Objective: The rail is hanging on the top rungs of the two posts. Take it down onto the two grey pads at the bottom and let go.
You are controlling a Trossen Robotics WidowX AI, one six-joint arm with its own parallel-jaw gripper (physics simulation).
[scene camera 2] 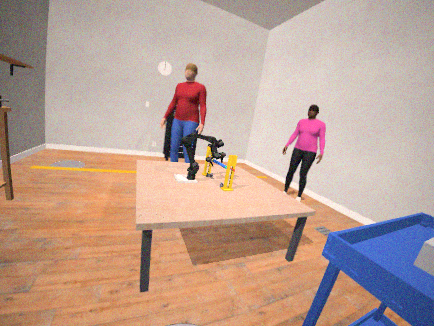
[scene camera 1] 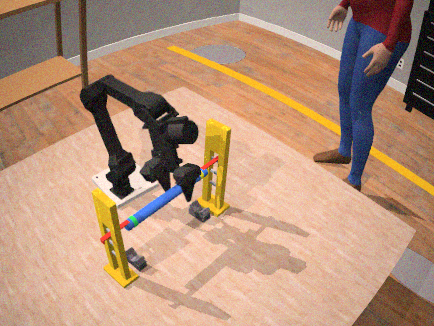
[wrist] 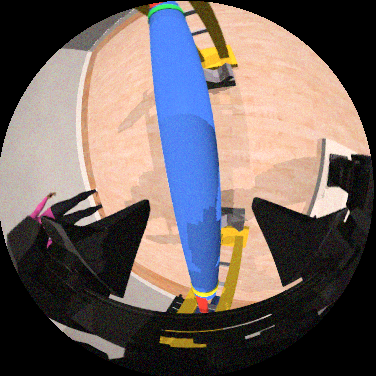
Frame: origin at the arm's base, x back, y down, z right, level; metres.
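Where they show: gripper, fingertip midpoint: (scene camera 2: 217, 165) (scene camera 1: 178, 198) (wrist: 202, 203); arm's base at its link origin: (scene camera 2: 190, 179) (scene camera 1: 121, 190) (wrist: 337, 170).
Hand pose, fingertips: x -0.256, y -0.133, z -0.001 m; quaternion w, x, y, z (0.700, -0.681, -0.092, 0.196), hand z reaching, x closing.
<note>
Each offset is from my fingertips to the top centre of the thing. "spot": to the spot under its first point. Level surfaces: height alone.
The rail {dx +0.006, dy -0.040, dz +0.040 m} (scene camera 1: 157, 204) (scene camera 2: 219, 163) (wrist: 187, 130) is a blue bar with a green band, a yellow band and red ends. It hangs level, its red ends at the top rungs of the near yellow post {dx +0.017, dy -0.150, dz +0.236 m} (scene camera 1: 105, 205) (scene camera 2: 231, 172) and the far yellow post {spot: dx -0.002, dy -0.137, dz -0.154 m} (scene camera 1: 218, 131). One grey pad {dx +0.016, dy +0.107, dz +0.174 m} (scene camera 1: 135, 258) (wrist: 220, 76) lies by the near post's foot, the other grey pad {dx +0.008, dy +0.107, dz -0.102 m} (scene camera 1: 200, 211) (wrist: 233, 218) by the far post's foot. My gripper (scene camera 1: 176, 194) (wrist: 202, 203) is open, its fingers on either side of the rail towards the yellow band, with gaps between them and the bar in the wrist view.
The arm's white base plate (scene camera 1: 100, 179) (scene camera 2: 181, 177) (wrist: 327, 200) is on the wooden table {dy +0.150 m} (scene camera 1: 320, 250) (scene camera 2: 165, 200) behind the rail. Two people stand beyond the table, one in red (scene camera 2: 190, 100) and one in pink (scene camera 2: 309, 135). A blue cart (scene camera 2: 380, 250) stands at the lower right in scene camera 2.
</note>
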